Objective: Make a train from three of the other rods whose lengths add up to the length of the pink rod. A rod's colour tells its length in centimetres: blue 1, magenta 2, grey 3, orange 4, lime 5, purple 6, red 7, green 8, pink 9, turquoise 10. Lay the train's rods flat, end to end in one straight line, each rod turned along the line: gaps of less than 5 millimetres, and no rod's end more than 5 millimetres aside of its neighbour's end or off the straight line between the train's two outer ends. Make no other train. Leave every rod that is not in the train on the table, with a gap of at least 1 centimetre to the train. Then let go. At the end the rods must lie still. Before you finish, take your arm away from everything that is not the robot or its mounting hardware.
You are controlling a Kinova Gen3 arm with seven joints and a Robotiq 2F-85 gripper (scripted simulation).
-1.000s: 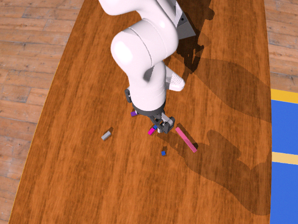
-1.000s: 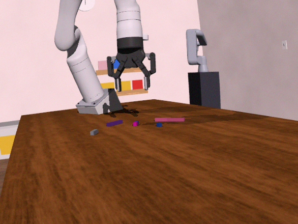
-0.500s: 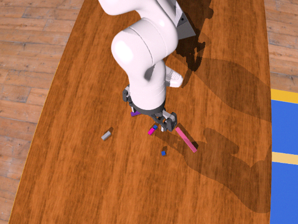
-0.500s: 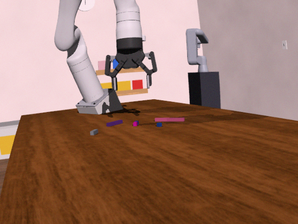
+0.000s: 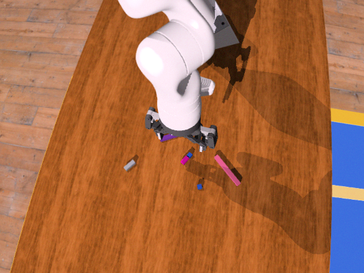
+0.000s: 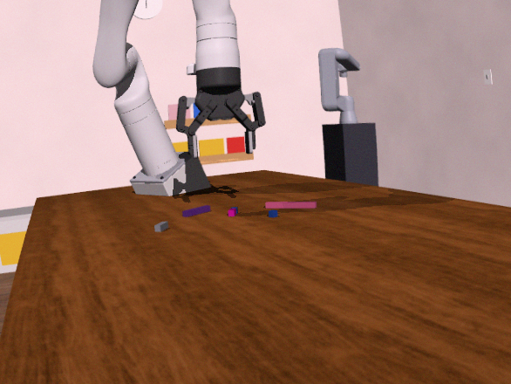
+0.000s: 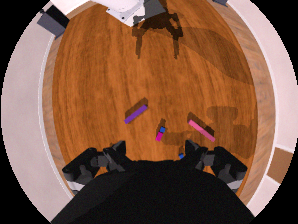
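Now: the purple rod 50 mm behind my hand, 40 mm to the right of it and 100 mm below it. Also, from my hand: small blue rod (70 mm ahead, 60 mm to the left, 100 mm below); then magenta rod (10 mm ahead, 10 mm to the left, 100 mm below); then pink rod (10 mm ahead, 110 mm to the left, 100 mm below).
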